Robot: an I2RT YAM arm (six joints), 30 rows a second.
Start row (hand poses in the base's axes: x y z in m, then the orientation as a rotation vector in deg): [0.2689 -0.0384 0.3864 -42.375 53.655 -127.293]
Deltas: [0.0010 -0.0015 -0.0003 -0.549 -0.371 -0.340]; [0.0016 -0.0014 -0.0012 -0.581 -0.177 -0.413]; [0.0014 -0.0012 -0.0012 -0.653 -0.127 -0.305]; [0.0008 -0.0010 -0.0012 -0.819 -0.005 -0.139]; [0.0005 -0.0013 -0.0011 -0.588 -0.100 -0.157]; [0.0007 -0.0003 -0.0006 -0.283 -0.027 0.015]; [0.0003 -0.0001 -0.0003 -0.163 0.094 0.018]
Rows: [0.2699 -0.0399 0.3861 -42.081 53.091 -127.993]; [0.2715 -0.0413 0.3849 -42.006 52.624 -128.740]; [0.2729 -0.0425 0.3837 -42.054 52.040 -129.427]; [0.2737 -0.0435 0.3825 -42.369 51.239 -130.047]; [0.2742 -0.0448 0.3814 -42.462 50.649 -130.557]; [0.2749 -0.0451 0.3808 -42.558 50.323 -130.719]; [0.2752 -0.0452 0.3805 -42.747 50.180 -130.783]
